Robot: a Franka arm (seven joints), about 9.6 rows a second.
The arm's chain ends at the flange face. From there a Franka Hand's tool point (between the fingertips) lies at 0.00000 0.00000 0.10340 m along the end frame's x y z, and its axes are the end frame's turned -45 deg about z.
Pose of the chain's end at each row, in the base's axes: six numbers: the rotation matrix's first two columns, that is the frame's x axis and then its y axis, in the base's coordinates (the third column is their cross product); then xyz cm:
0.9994 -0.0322 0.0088 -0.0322 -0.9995 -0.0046 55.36 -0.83 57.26
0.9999 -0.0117 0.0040 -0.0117 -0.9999 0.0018 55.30 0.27 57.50
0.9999 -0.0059 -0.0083 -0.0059 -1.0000 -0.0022 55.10 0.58 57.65
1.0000 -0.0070 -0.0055 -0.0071 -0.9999 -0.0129 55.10 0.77 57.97
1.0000 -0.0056 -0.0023 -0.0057 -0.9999 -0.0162 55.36 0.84 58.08
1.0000 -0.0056 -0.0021 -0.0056 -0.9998 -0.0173 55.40 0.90 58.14
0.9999 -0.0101 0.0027 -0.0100 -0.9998 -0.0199 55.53 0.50 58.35
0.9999 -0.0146 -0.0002 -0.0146 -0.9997 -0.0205 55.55 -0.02 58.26
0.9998 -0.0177 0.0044 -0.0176 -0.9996 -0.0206 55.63 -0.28 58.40
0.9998 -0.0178 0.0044 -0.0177 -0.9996 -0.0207 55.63 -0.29 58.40
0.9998 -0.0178 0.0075 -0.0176 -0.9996 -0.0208 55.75 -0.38 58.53
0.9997 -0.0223 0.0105 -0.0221 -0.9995 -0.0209 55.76 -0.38 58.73
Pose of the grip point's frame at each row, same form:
0.7295 0.6840 0.0095 0.6839 -0.7295 0.0030 55.45 -0.79 46.92
0.7153 0.6988 0.0016 0.6988 -0.7153 0.0041 55.34 0.25 47.16
0.7112 0.7029 -0.0043 0.7029 -0.7113 -0.0074 55.01 0.60 47.31
0.7121 0.7021 0.0052 0.7021 -0.7120 -0.0130 55.04 0.90 47.63
0.7111 0.7031 0.0098 0.7031 -0.7110 -0.0131 55.34 1.01 47.74
0.7111 0.7030 0.0107 0.7031 -0.7109 -0.0137 55.38 1.08 47.80
0.7141 0.6998 0.0160 0.7000 -0.7141 -0.0122 55.56 0.71 48.01
0.7174 0.6966 0.0144 0.6967 -0.7172 -0.0146 55.55 0.19 47.92
0.7194 0.6943 0.0177 0.6945 -0.7193 -0.0115 55.68 -0.07 48.06
0.7195 0.6942 0.0177 0.6944 -0.7194 -0.0115 55.68 -0.08 48.06
0.7194 0.6942 0.0200 0.6945 -0.7194 -0.0094 55.83 -0.17 48.19
0.7225 0.6910 0.0222 0.6913 -0.7225 -0.0074 55.87 -0.17 48.39

